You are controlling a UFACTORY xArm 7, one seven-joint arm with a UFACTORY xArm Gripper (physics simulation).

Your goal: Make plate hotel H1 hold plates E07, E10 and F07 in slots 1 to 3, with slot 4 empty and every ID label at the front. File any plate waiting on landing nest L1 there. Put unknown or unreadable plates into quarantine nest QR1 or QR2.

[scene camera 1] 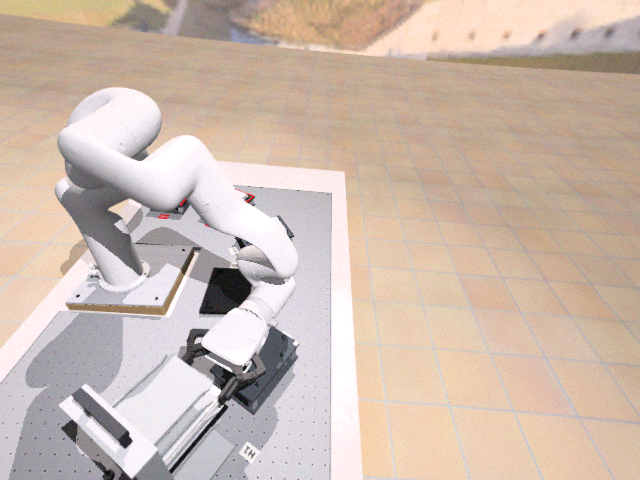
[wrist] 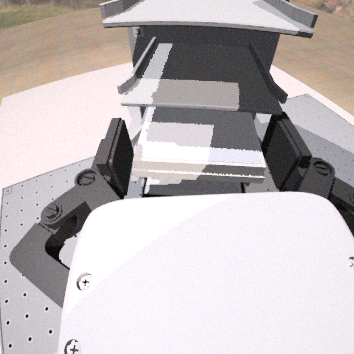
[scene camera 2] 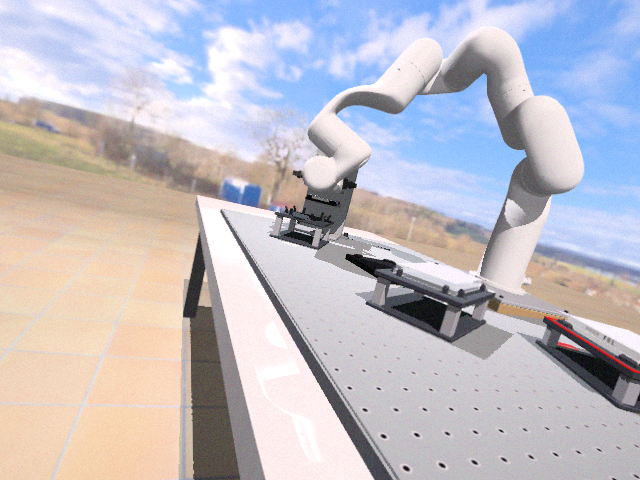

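Note:
Gripper visible, wrist view included. Rack slot visible.

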